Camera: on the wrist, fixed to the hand. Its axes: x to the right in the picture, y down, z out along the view.
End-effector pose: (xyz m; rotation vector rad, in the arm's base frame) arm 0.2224 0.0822 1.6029 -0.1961 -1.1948 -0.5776
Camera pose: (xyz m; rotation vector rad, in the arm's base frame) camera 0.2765 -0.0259 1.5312 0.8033 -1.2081 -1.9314
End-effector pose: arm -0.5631 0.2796 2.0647 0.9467 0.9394 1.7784
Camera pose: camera -0.6364 0.2623 1.9460 0.0235 1.1029 0.4102
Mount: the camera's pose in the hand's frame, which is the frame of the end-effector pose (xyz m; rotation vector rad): -0.0180 -0.0737 -0.1183 -0.0286 -0.0412 -1.5653
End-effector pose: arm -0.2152 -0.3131 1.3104 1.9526 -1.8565 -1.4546
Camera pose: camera -0.0805 -0.3412 1.3389 -2.2972 -0.0667 1.0150
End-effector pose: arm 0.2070 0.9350 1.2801 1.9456 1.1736 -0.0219
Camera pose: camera 0.0977 1.0156 1.3162 0.5664 2.3019 -0.8223
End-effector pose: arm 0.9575 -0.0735 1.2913 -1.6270 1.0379 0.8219
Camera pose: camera 1.0212 -0.1731 1.3673 -1.8119 -0.4272 -0.2159
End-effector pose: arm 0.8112 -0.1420 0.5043 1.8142 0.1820 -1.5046
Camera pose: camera 0.8581 -0.0104 0.4891 -1.2662 -1.5976 2.0181
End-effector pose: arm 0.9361 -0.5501 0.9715 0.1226 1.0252 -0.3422
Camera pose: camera 0.8064 -0.5848 0.9300 -0.7651 0.9015 -1.7245
